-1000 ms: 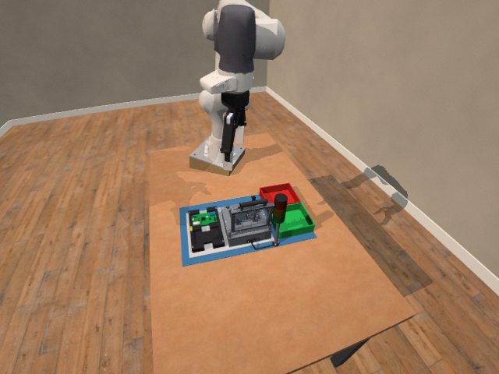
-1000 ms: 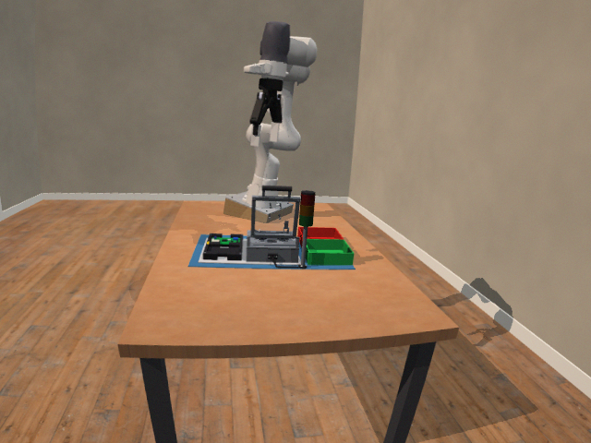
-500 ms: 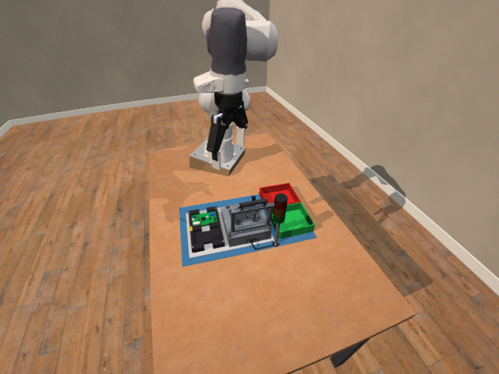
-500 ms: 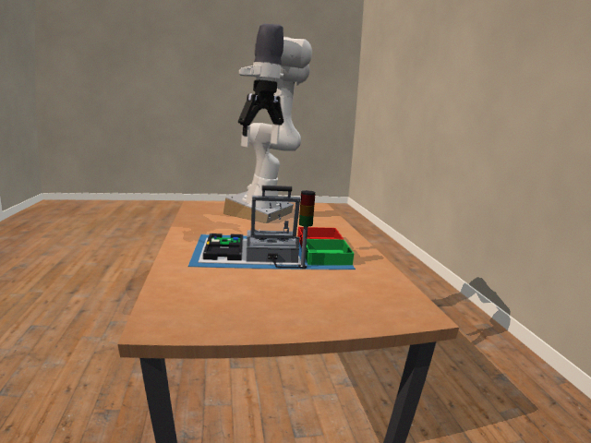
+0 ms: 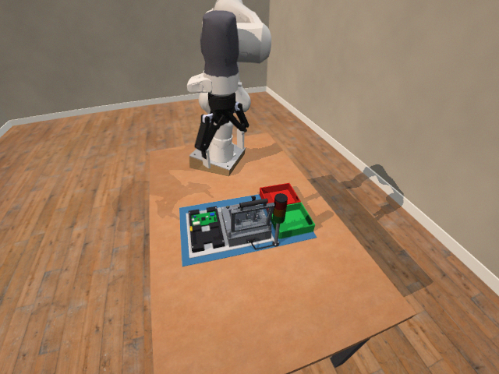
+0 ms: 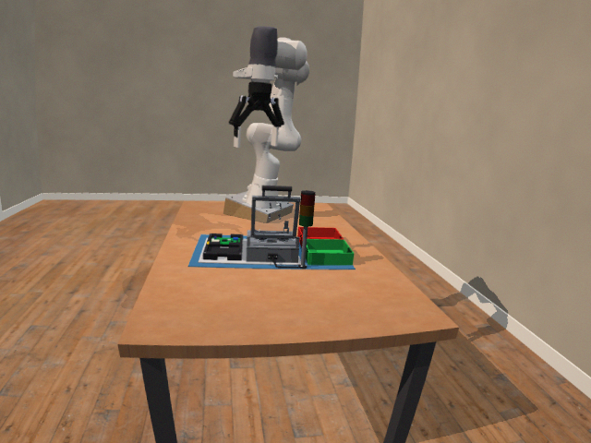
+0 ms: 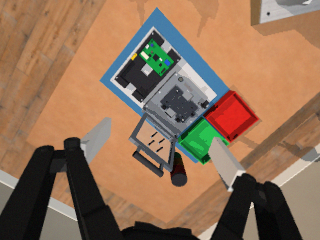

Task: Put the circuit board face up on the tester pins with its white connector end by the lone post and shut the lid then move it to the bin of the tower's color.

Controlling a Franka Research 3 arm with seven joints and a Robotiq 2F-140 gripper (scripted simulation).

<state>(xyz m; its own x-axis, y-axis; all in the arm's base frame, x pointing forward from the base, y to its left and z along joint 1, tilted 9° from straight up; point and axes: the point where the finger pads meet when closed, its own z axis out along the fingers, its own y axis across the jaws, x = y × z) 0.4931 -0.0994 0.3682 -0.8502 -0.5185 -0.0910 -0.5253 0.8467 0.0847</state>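
My hand is 9 cm past the green circuit board, 10 cm to the left of it and 37 cm above it. From my hand the other things lie so: tester lid 9 cm ahead, 7 cm to the left, 21 cm below; then green bin 2 cm ahead, 27 cm to the left, 38 cm below; then dark plate 2 cm behind, 7 cm to the left, 32 cm below.
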